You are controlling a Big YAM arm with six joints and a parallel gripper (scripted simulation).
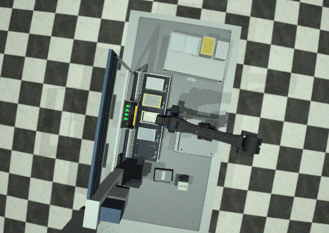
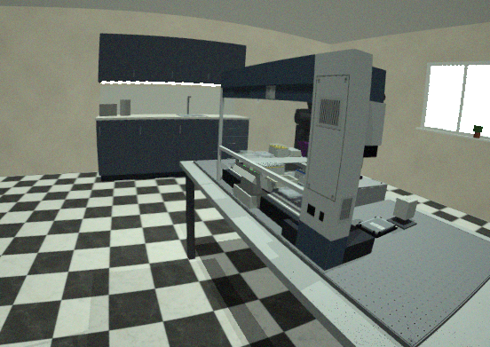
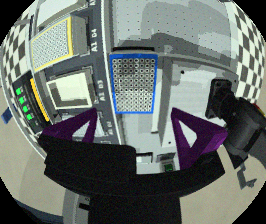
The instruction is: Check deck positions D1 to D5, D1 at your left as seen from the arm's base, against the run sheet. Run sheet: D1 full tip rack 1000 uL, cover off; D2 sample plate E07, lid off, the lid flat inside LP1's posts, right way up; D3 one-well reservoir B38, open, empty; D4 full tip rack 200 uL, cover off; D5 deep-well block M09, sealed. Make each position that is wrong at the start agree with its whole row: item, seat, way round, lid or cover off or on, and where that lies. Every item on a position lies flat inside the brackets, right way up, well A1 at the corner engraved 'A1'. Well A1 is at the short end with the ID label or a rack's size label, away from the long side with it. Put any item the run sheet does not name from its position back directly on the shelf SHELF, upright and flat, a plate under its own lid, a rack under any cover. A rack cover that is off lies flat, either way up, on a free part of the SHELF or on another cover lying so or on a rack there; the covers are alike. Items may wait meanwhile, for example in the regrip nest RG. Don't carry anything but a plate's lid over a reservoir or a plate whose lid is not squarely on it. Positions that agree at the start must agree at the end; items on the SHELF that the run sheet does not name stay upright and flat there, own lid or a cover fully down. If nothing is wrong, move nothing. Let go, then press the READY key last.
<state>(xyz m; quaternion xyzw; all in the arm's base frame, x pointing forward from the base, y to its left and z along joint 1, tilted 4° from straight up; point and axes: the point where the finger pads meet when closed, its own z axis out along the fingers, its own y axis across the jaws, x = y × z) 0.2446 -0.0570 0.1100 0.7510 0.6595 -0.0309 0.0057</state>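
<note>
Right now my hand is 110 mm above the blue-framed tip rack and 10 mm to the right of it. Also, from my hand: cream reservoir 160 mm ahead, 120 mm below, 10 mm to the right; clear rack cover 150 mm ahead, 130 mm to the right, 70 mm below; yellow-framed tip rack 140 mm to the right, 140 mm ahead, 90 mm below.
</note>
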